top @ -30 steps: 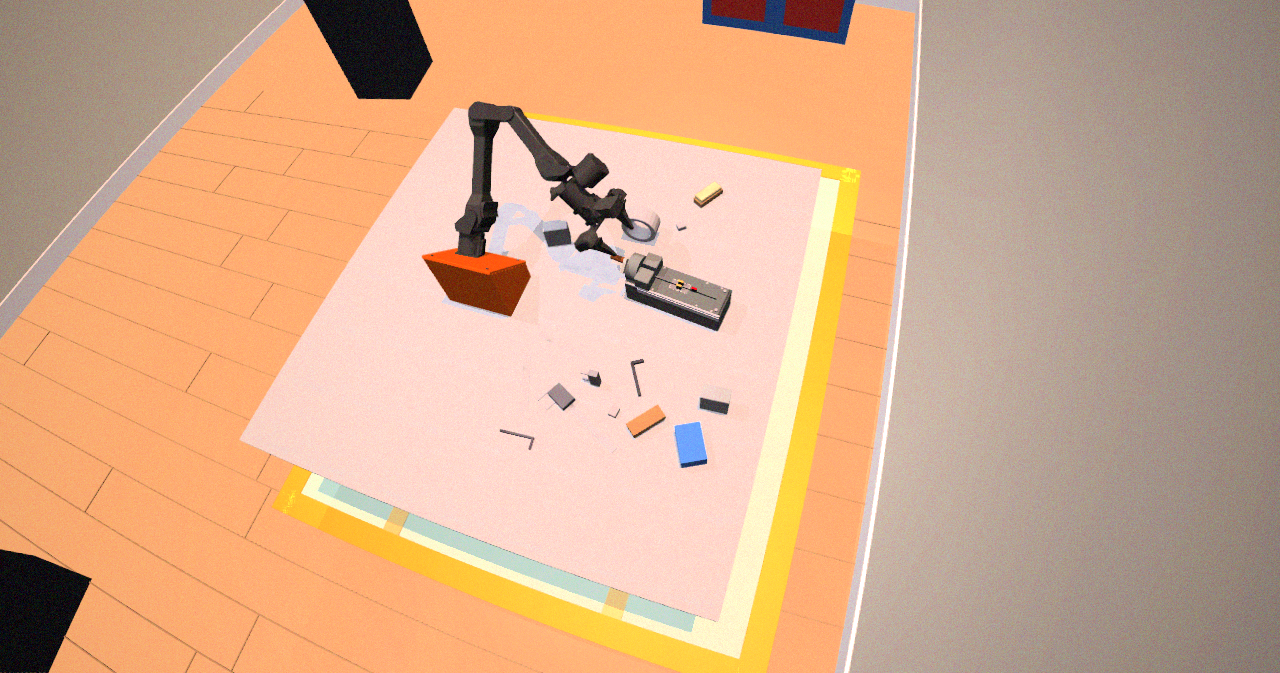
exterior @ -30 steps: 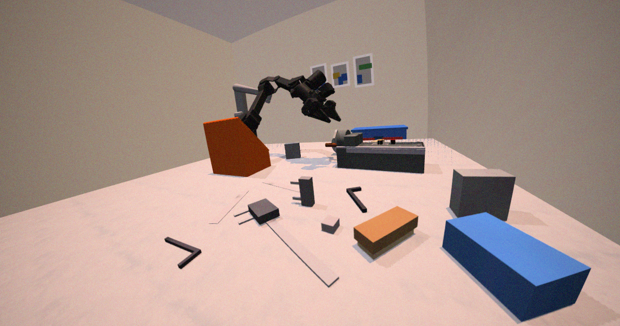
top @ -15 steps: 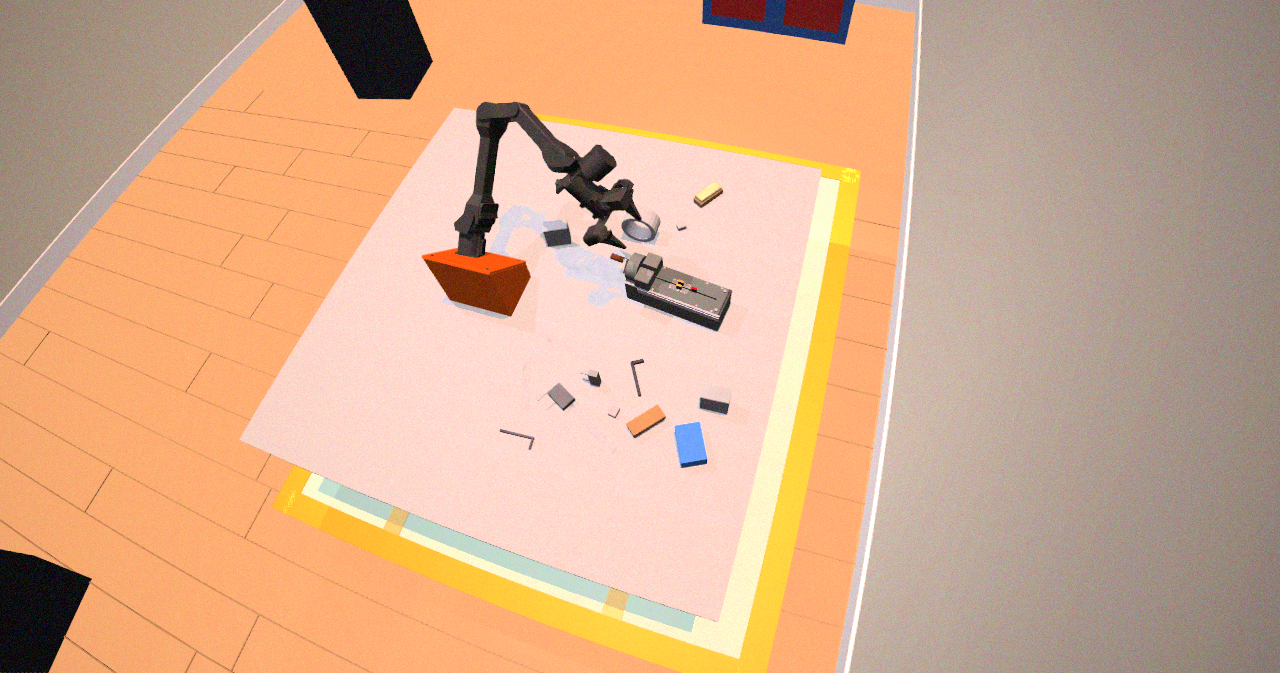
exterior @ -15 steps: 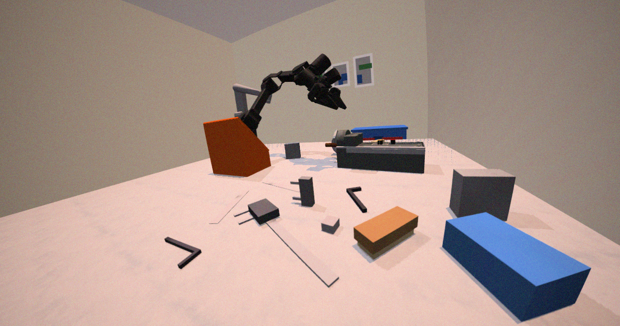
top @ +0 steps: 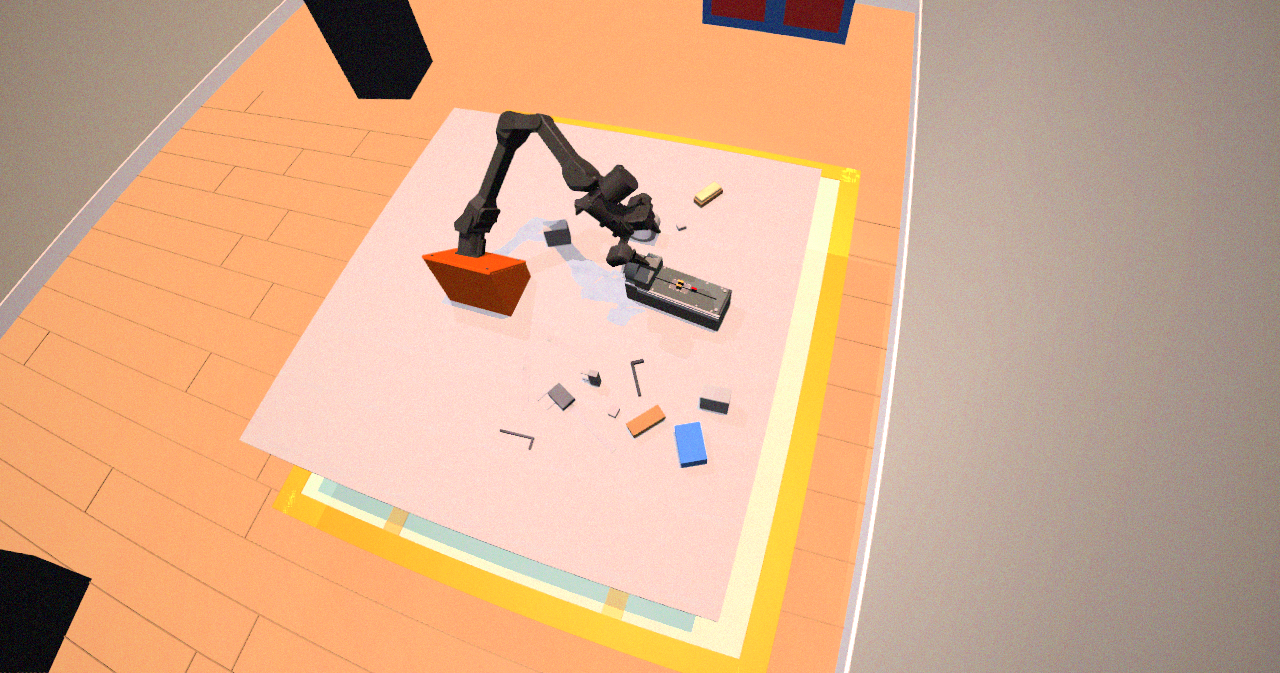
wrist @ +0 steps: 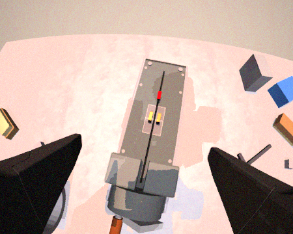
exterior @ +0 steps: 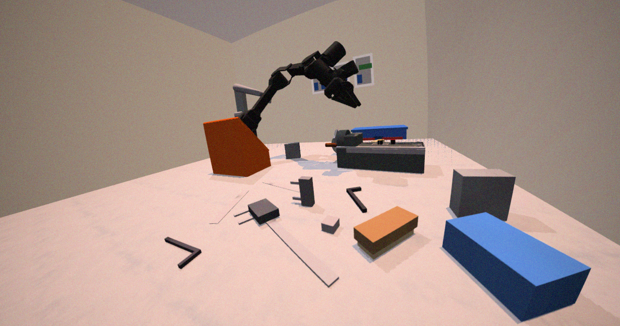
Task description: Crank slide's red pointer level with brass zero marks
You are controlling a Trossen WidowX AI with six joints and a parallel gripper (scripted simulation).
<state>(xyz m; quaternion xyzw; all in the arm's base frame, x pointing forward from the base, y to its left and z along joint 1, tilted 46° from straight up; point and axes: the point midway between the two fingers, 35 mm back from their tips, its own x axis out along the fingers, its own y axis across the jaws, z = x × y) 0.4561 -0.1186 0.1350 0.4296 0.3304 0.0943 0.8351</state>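
Now: gripper tip 110 mm past the crank handle, 50 mm to the right of it and 130 mm above it. From my gripper tip the other things lie so: red pointer: 100 mm ahead, 30 mm to the right, 120 mm below; then blue block: 140 mm ahead, 410 mm to the right, 180 mm below.
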